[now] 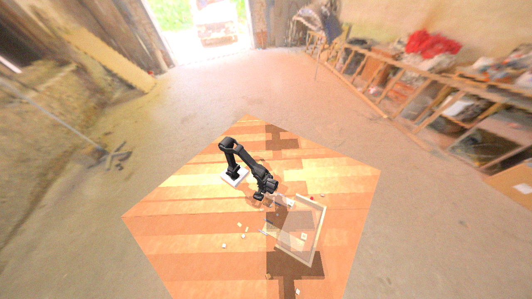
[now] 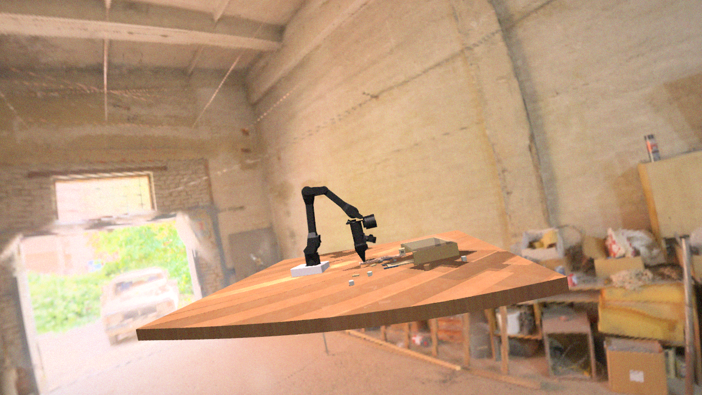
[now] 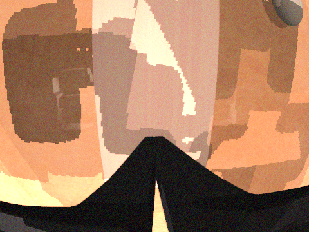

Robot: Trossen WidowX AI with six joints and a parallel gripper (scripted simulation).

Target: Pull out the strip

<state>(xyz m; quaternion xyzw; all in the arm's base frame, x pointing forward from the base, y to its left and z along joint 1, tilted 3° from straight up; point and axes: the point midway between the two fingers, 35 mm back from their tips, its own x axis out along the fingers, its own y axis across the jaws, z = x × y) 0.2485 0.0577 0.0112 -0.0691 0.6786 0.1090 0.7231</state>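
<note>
Now: gripper tip 9 cm short of the strip and 2 cm to the right of it. Round my gripper tip: red bit (27 cm ahead, 16 cm to the left, 1 cm above).
</note>
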